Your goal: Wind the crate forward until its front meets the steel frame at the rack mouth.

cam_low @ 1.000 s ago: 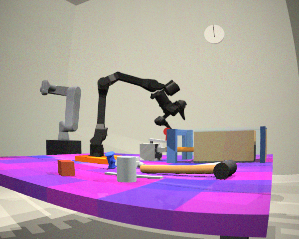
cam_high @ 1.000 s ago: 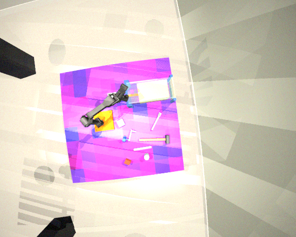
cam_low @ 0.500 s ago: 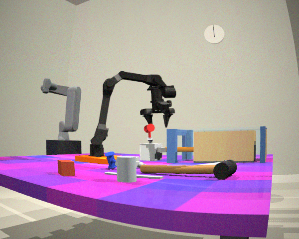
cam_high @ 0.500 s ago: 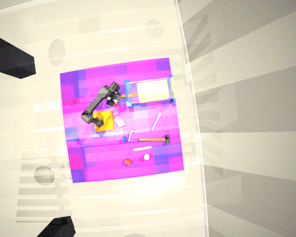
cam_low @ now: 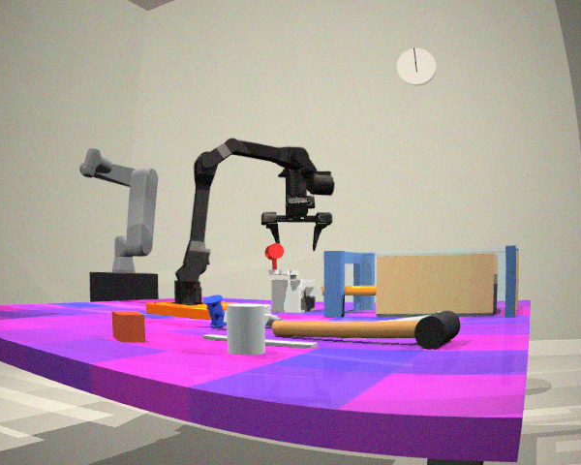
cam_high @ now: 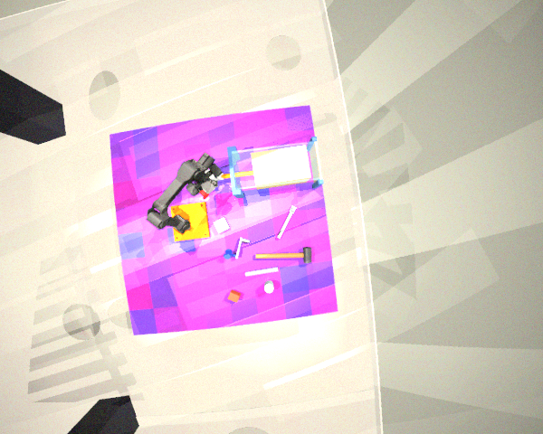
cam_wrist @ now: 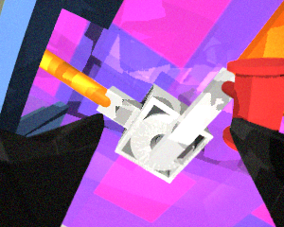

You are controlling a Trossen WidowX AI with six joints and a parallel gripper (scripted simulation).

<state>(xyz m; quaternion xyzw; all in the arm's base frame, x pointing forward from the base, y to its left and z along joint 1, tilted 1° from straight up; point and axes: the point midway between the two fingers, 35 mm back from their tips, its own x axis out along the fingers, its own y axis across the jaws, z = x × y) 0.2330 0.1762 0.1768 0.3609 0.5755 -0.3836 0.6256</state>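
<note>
Right now my gripper tip is 4 cm past the red-knobbed winch handle and 5 cm above it. From my gripper tip the other things lie so: hand winch (5 cm behind, 5 cm to the left, 13 cm below); then red knob (5 cm behind, 4 cm to the right, 2 cm below); then blue frame (13 cm ahead, 4 cm to the left, 6 cm below).
</note>
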